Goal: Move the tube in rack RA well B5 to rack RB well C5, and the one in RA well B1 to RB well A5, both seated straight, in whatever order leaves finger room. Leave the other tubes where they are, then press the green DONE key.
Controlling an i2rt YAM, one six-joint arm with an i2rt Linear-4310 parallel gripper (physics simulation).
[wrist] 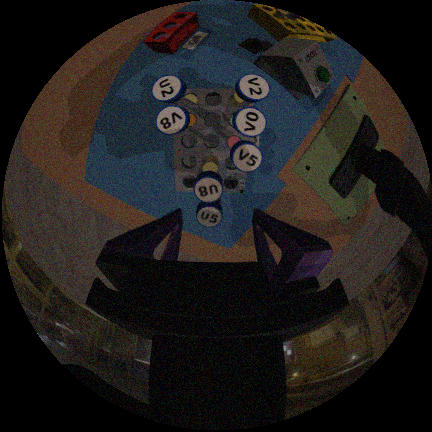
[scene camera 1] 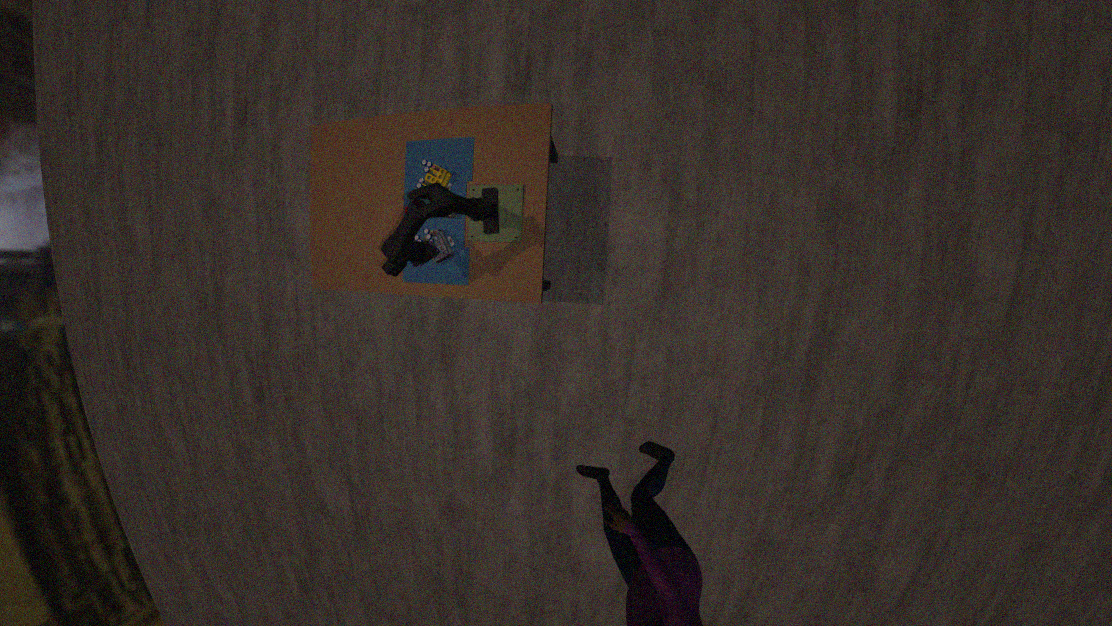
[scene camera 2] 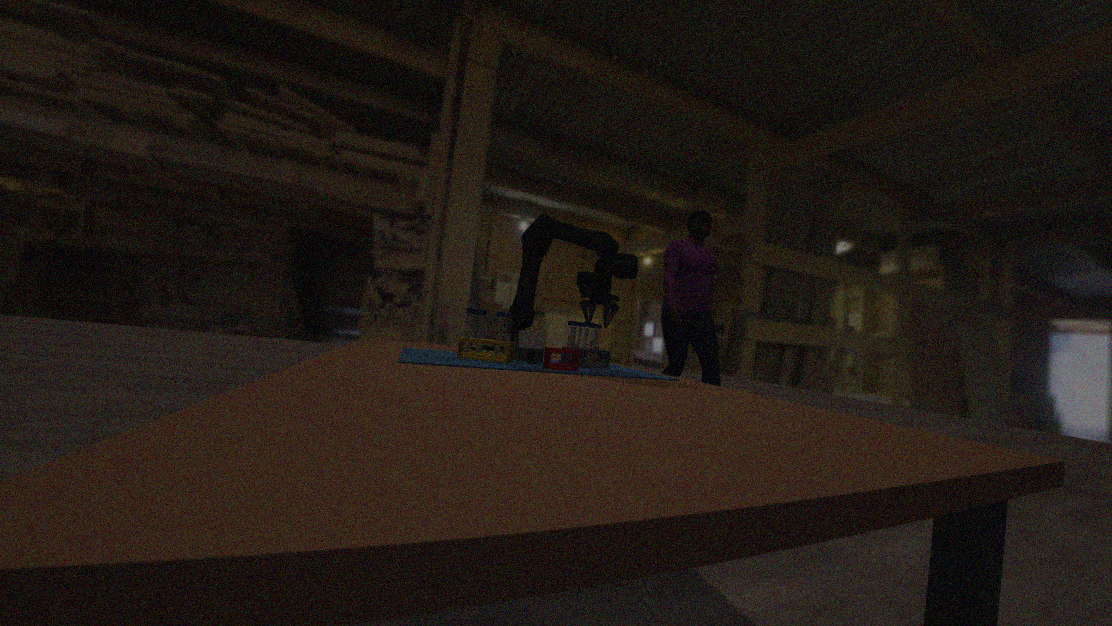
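Where they show: gripper, fingertip midpoint: (wrist: 217,214) (scene camera 1: 433,254) (scene camera 2: 596,327); arm's base at its link origin: (wrist: 357,154) (scene camera 1: 490,211).
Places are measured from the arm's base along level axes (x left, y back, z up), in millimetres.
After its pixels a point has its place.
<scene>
My gripper (wrist: 217,214) {x 188, y -227, z 112 mm} (scene camera 2: 598,320) {x 188, y -227, z 112 mm} is open and empty, above the near end of the grey rack (wrist: 200,150) {x 160, y -260, z 45 mm}. The rack carries several upright tubes with white-topped blue caps. In the wrist view, caps U2 (wrist: 167,88) {x 112, y -299, z 120 mm} and V8 (wrist: 172,120) {x 132, y -286, z 120 mm} are on the left, V2 (wrist: 252,88) {x 90, y -252, z 120 mm}, V0 (wrist: 249,121) {x 112, y -242, z 120 mm} and V5 (wrist: 246,156) {x 134, y -233, z 120 mm} on the right. U8 (wrist: 208,189) {x 167, y -244, z 120 mm} and U5 (wrist: 209,216) {x 188, y -234, z 120 mm} are in the middle, nearest the fingers. Rack and well labels are unreadable. A yellow rack (wrist: 290,25) (scene camera 1: 438,174) (scene camera 2: 484,349) stands farther off. The green key (wrist: 323,74) {x -14, y -189, z 65 mm} is on a grey sloped box (wrist: 300,65) {x 7, y -220, z 71 mm}.
A red three-hole block (wrist: 172,31) (scene camera 2: 561,357) stands beyond the grey rack, with a small label card (wrist: 195,40) {x -1, y -353, z -3 mm} beside it. The blue mat (wrist: 125,165) {x 238, y -369, z -5 mm} lies under them. The arm's base stands on a green plate (wrist: 320,165) {x 86, y -71, z -5 mm} (scene camera 1: 509,225) {x 68, y 84, z -1 mm}. A person (scene camera 1: 661,544) (scene camera 2: 691,279) is away from the table.
</scene>
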